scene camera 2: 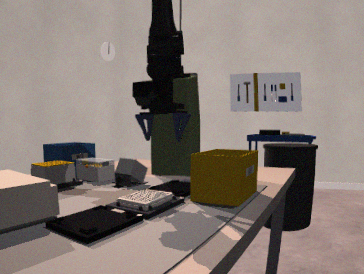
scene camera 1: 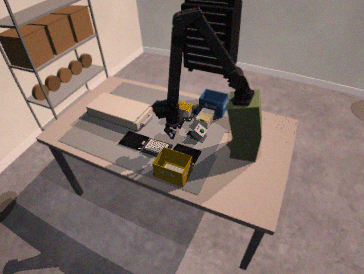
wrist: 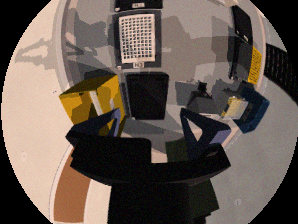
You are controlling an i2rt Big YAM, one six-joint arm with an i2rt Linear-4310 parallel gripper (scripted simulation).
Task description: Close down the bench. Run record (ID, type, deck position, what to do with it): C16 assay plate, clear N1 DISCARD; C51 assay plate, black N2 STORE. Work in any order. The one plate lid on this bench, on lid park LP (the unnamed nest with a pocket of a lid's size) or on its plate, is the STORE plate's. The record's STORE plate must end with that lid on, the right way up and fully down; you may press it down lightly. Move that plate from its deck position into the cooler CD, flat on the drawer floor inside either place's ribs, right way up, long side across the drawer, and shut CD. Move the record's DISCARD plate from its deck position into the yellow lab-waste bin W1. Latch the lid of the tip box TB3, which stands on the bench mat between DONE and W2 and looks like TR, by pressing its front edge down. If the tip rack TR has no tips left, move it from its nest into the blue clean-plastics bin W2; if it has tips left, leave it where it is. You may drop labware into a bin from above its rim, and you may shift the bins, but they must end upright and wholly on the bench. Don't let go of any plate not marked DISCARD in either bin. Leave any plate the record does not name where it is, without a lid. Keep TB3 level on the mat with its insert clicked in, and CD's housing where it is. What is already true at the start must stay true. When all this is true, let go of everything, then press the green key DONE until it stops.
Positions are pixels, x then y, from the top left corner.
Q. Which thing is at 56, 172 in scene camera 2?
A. A yellow-topped tip rack TR.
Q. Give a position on a yellow bin W1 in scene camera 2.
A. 221, 176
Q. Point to a yellow-topped tip rack TR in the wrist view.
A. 249, 60
